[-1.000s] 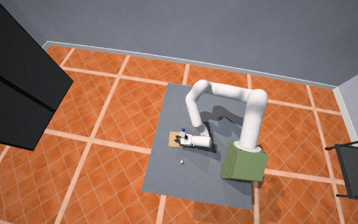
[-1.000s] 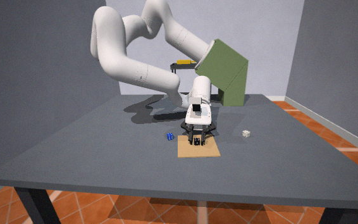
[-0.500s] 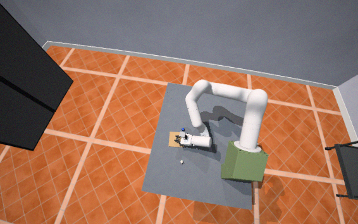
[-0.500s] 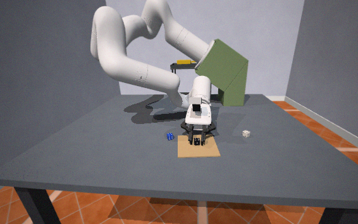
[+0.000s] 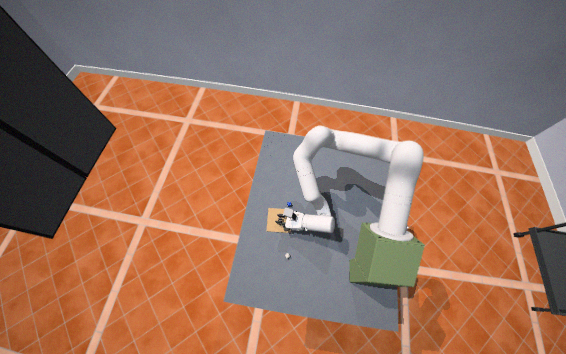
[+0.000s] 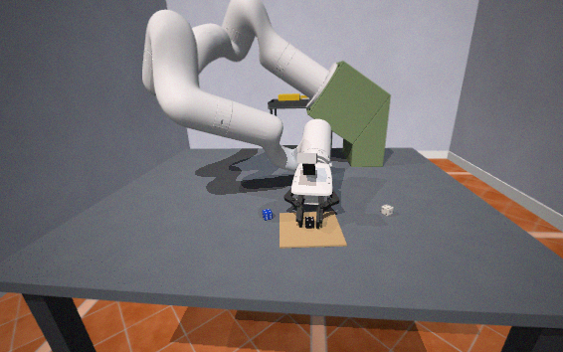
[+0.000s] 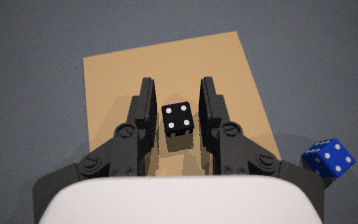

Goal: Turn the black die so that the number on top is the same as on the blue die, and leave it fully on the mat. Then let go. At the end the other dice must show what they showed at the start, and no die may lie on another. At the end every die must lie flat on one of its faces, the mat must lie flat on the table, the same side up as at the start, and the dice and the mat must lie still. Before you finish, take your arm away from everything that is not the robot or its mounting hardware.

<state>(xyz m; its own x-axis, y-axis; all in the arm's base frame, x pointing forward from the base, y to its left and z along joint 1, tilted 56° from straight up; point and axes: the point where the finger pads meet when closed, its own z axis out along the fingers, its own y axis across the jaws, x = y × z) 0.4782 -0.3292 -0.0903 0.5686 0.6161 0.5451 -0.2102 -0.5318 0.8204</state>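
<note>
The black die is 10 mm below my hand. The rest, counted from my hand: tan mat: 30 mm below; white die: 50 mm behind, 200 mm to the left, 20 mm below; blue die: 50 mm behind, 100 mm to the right, 20 mm below.
</note>
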